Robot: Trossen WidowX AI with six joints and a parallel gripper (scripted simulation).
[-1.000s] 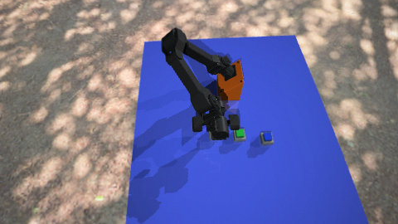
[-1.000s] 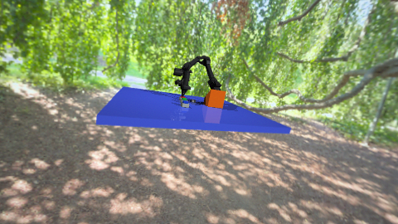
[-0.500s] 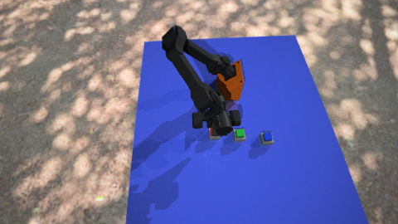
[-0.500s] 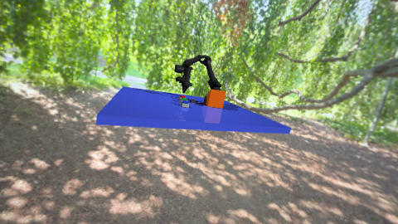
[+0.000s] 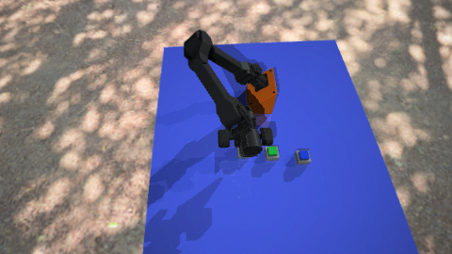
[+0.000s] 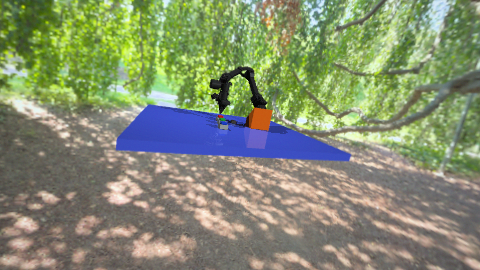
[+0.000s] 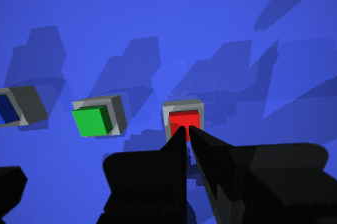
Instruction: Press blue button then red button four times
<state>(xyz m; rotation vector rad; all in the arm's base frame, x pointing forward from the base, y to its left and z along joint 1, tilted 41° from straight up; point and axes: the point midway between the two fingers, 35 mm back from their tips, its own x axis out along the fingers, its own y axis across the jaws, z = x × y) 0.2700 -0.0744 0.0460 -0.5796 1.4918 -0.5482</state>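
Now: gripper tip 20 mm above the red button. Also, from my gripper tip: blue button (220 mm to the left, 30 mm ahead, 20 mm below); small grey block (100 mm behind, 40 mm below, 10 mm to the left); green button (110 mm to the left, 20 mm below, 10 mm ahead).
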